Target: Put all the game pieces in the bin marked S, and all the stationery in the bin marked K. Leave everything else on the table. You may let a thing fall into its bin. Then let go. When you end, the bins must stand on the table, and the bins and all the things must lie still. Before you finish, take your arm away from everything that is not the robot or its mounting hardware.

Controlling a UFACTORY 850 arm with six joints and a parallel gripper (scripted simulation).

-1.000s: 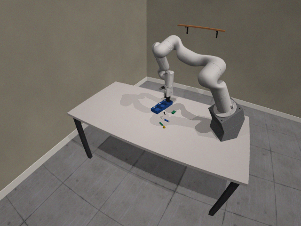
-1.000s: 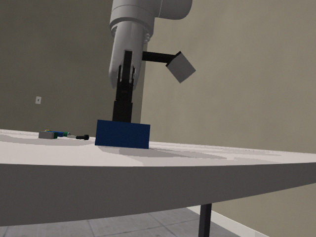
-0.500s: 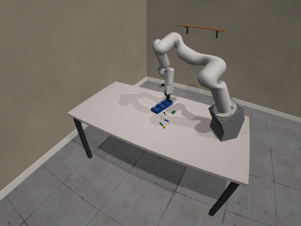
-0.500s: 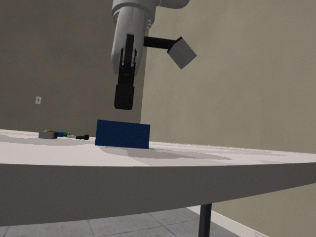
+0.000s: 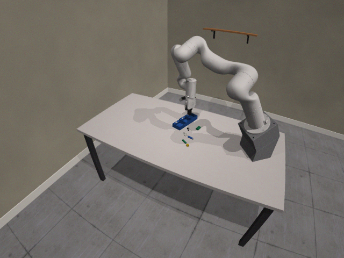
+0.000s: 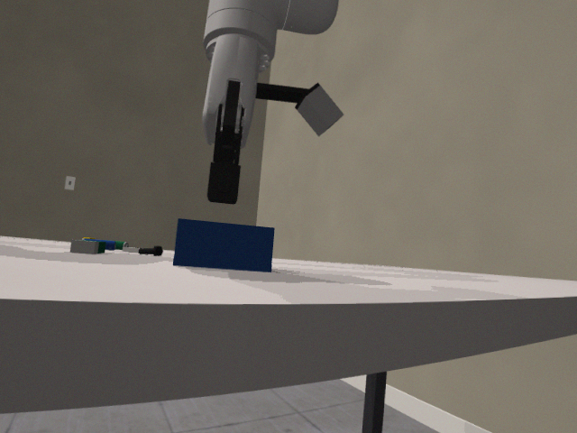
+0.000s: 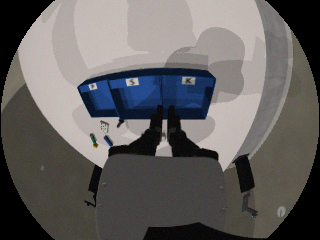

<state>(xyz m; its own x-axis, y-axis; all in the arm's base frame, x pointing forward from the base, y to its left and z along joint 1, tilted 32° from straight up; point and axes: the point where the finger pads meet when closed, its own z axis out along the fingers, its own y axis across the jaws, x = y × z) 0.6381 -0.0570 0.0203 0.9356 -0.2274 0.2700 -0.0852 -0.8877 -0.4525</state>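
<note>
Right now the blue bin is 5 cm to the left of my hand and 7 cm below it. Round my hand: white domino 10 cm behind, 19 cm to the left, 8 cm below; then green block 14 cm behind, 3 cm to the left, 8 cm below; then black bolt 8 cm behind, 12 cm to the left, 8 cm below.
</note>
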